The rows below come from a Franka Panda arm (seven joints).
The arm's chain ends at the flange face. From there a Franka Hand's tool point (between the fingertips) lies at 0.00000 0.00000 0.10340 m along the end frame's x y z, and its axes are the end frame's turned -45 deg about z.
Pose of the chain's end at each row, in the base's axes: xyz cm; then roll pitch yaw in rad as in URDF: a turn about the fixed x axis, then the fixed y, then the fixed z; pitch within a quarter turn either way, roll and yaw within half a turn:
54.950 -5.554 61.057 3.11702 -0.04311 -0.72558
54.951 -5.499 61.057 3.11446 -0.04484 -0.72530
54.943 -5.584 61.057 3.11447 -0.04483 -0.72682
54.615 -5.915 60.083 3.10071 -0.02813 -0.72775
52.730 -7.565 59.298 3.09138 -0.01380 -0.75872
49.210 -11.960 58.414 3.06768 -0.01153 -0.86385
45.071 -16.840 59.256 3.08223 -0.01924 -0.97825
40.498 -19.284 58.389 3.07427 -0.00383 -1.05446
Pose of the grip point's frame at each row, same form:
55.115 -6.040 50.730 3.09374 -0.01312 0.05960
55.112 -6.016 50.731 3.09071 -0.01253 0.05981
55.103 -6.101 50.731 3.09072 -0.01253 0.05829
54.551 -6.424 49.756 3.09279 0.00900 0.05685
52.476 -8.040 48.972 3.09632 0.02573 0.02575
48.707 -12.546 48.103 3.08113 0.04407 -0.08021
44.673 -17.347 48.936 3.08599 0.02834 -0.19421
39.913 -19.662 48.072 3.09124 0.04487 -0.27032

